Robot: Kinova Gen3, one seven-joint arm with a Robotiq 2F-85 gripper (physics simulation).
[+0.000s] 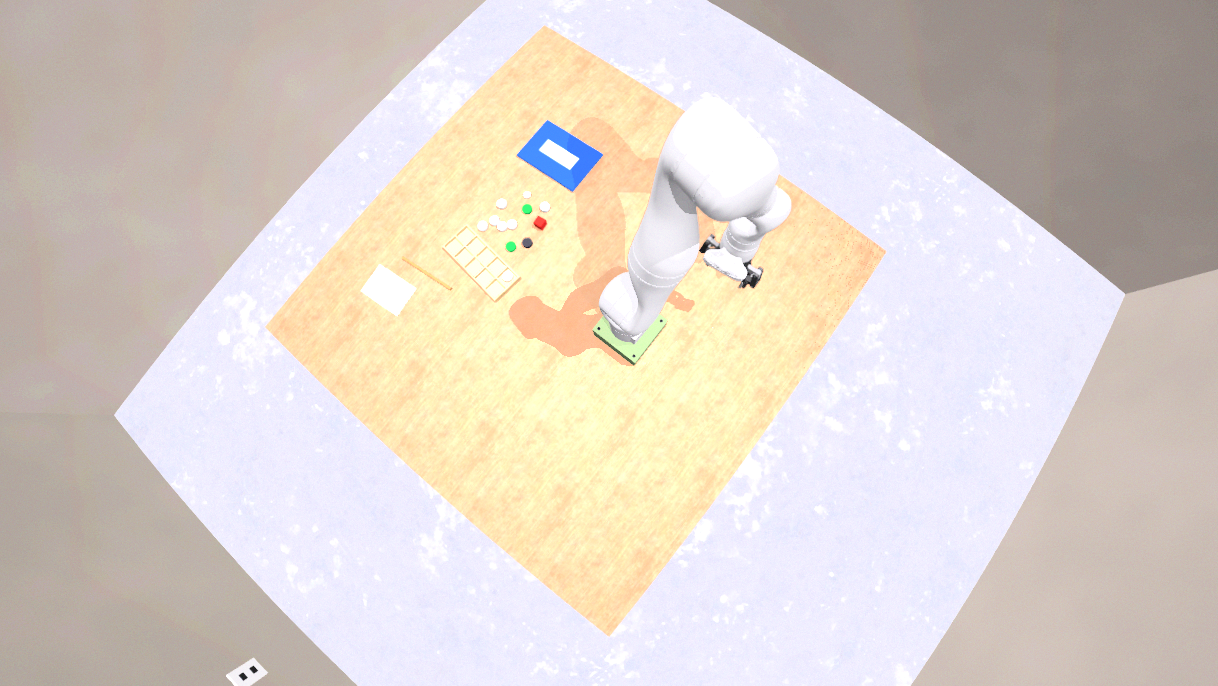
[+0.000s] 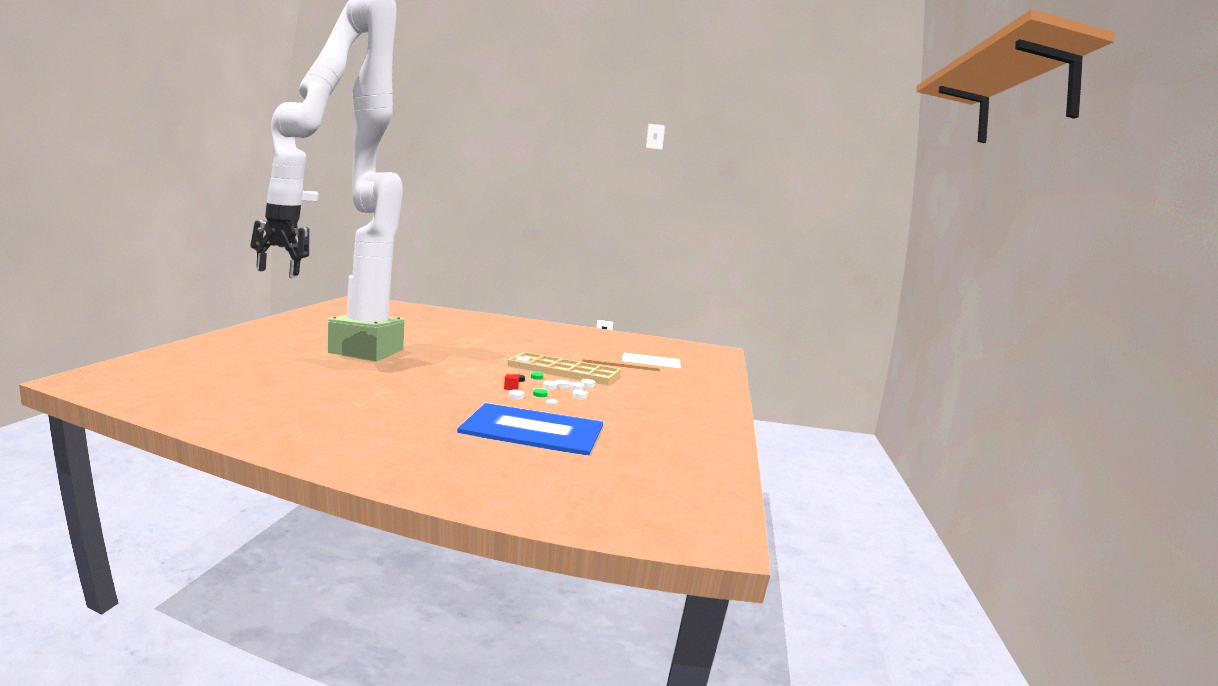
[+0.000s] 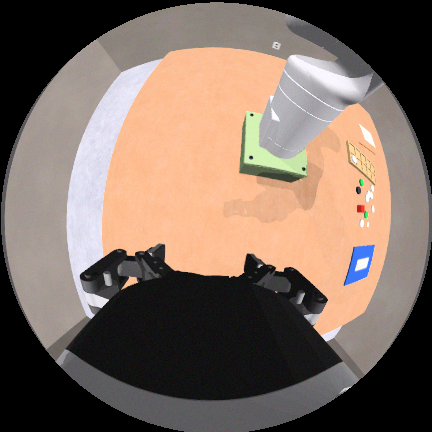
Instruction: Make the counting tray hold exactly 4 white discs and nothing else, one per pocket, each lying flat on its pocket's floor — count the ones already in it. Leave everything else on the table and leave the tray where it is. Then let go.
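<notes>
The wooden counting tray (image 1: 469, 273) (image 2: 558, 373) (image 3: 362, 173) has two rows of pockets. One white disc (image 1: 507, 276) (image 2: 522, 359) (image 3: 354, 159) is in an end pocket, on the robot base's side; whether it lies fully flat is too small to tell. Several loose white discs (image 1: 501, 203) (image 2: 579, 394) (image 3: 362, 223) lie on the table beside the tray, some close together. A smaller white piece (image 1: 526, 195) (image 2: 551, 401) lies among them. My gripper (image 1: 730, 260) (image 2: 277, 269) (image 3: 204, 257) is open and empty, high above the table, across the base from the tray.
Two green discs (image 1: 511, 247) (image 1: 526, 208), a black piece (image 1: 527, 242) (image 3: 358, 190) and a red block (image 1: 540, 223) (image 2: 511, 381) lie near the white discs. A blue panel (image 1: 530, 155) (image 2: 477, 424), a thin stick (image 1: 427, 273) and a white sheet (image 1: 388, 289) (image 2: 651, 360) lie around.
</notes>
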